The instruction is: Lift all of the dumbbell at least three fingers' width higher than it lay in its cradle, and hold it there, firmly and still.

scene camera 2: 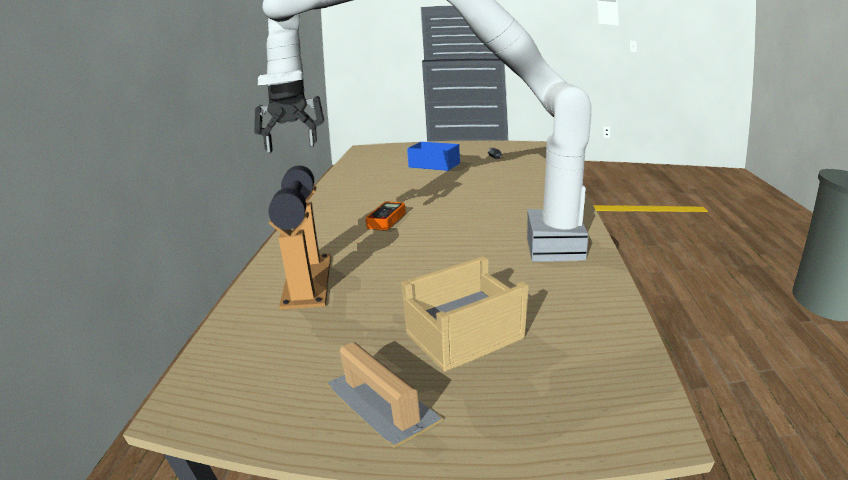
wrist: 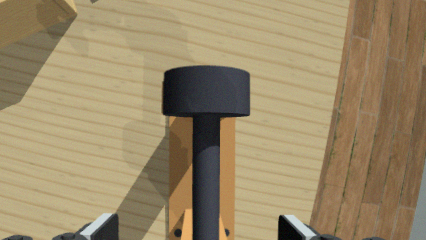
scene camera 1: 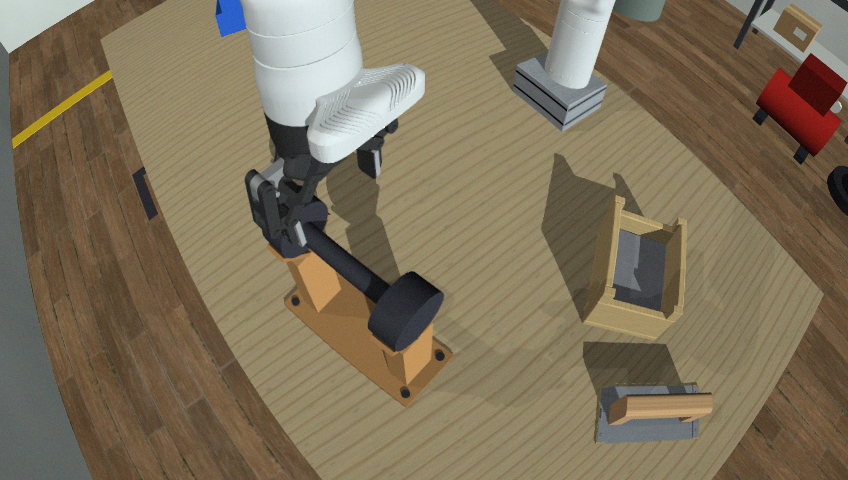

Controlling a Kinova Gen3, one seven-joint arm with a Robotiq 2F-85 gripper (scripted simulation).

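Note:
Visible in the pictures: a wooden crate, an orange wooden cradle, a dark grey dumbbell and the gripper. Scene camera 2 also shows the gripper.

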